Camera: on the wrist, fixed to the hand. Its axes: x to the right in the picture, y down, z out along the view.
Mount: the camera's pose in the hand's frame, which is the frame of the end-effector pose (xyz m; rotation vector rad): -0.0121 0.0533 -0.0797 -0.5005 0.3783 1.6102
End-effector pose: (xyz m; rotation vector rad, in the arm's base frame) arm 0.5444 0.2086 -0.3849 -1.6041 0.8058 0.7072
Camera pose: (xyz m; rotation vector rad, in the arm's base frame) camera 0.4957 0.1254 -0.3922 1.1446 -2.2384 -1.7076
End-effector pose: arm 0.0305 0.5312 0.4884 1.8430 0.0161 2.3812
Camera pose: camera -0.0485 0.4827 0.4612 -0.6493 1.5101 -1.6865
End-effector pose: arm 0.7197 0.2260 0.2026 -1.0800 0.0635 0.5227
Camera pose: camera 0.7018 0.1728 0.1239 -1.4509 1.2631 1.8190
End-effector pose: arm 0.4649 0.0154 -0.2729 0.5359 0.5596 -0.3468
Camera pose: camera 0.4467 0.1055 -0.3026 0.4161 0.3992 1.4120
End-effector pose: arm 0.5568 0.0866 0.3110 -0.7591 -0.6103 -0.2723
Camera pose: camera 0.6039 0.0674 0.2288 -1.4071 0.5548 0.9400
